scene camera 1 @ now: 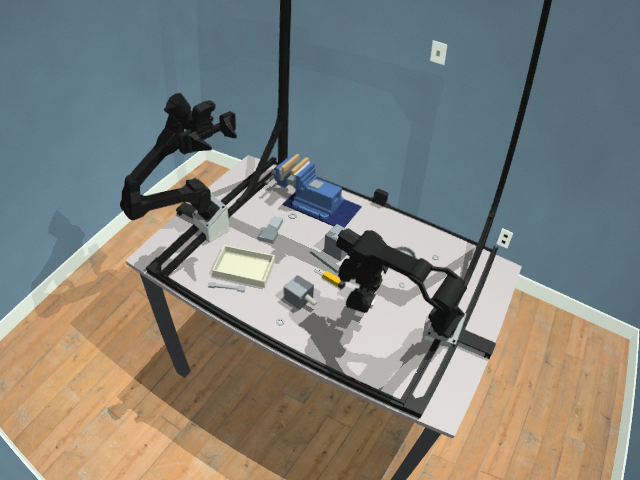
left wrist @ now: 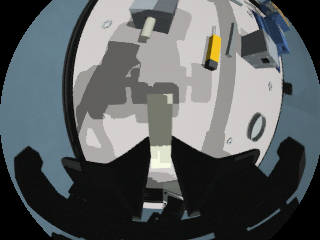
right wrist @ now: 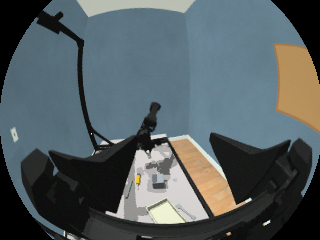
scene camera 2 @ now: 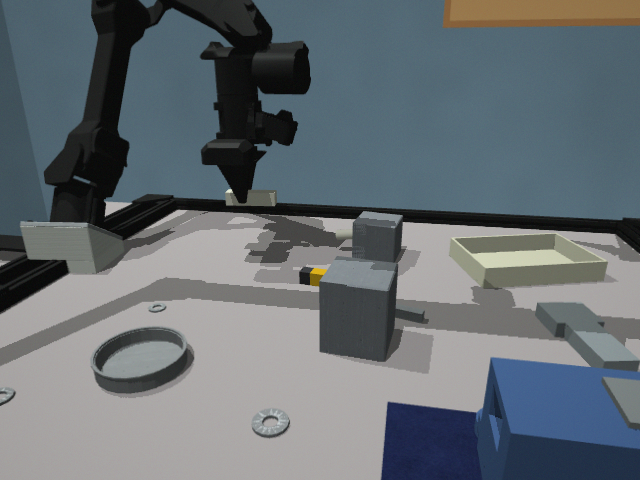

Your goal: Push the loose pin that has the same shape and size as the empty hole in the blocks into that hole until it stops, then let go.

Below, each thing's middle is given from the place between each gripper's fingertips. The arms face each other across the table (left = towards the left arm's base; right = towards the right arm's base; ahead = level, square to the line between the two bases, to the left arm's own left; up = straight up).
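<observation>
My left hand: 300 mm past the round dish (scene camera 2: 140,350), 10 mm to the right of it, 110 mm above it. From my left hand: cream square pin (left wrist: 159,105), 10 mm to the right, 30 mm below; cream tray (scene camera 2: 528,259), 10 mm ahead, 420 mm to the right, 110 mm below.
From my right hand (scene camera 1: 223,142): cream tray, 10 mm ahead, 70 mm to the left, 460 mm below; cream square pin, 470 mm to the left, 380 mm below; round dish, 310 mm behind, 490 mm to the left, 460 mm below.
</observation>
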